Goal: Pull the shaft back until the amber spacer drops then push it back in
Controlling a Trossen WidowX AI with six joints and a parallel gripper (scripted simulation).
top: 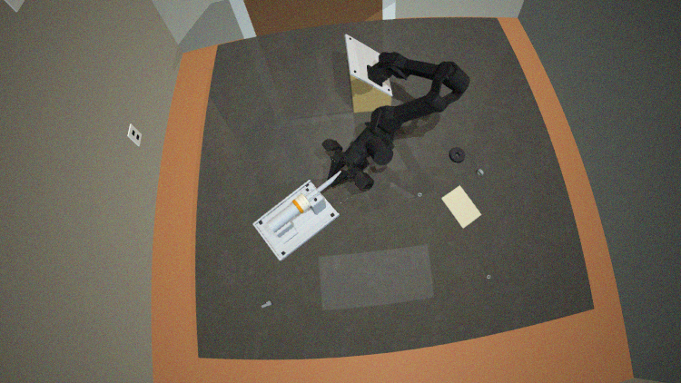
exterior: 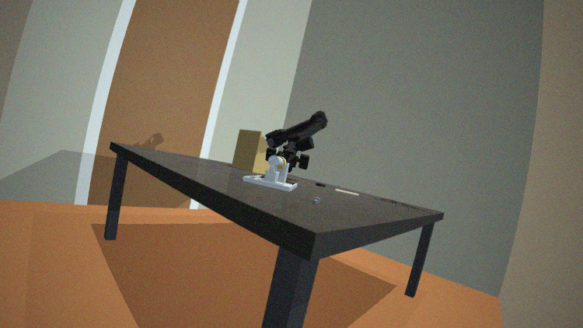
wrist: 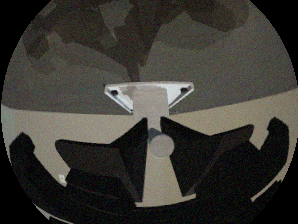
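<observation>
Now: the pale shaft 30 mm to the right of my gripper tip, 20 mm ahead of it and 20 mm above it. Also, from my gripper tip: white baseplate: 120 mm to the right, 90 mm ahead, 10 mm below; then small amber spacer: 90 mm to the right, 70 mm ahead, 20 mm above; then small bolt: 350 mm ahead, 200 mm to the right, 60 mm below.
</observation>
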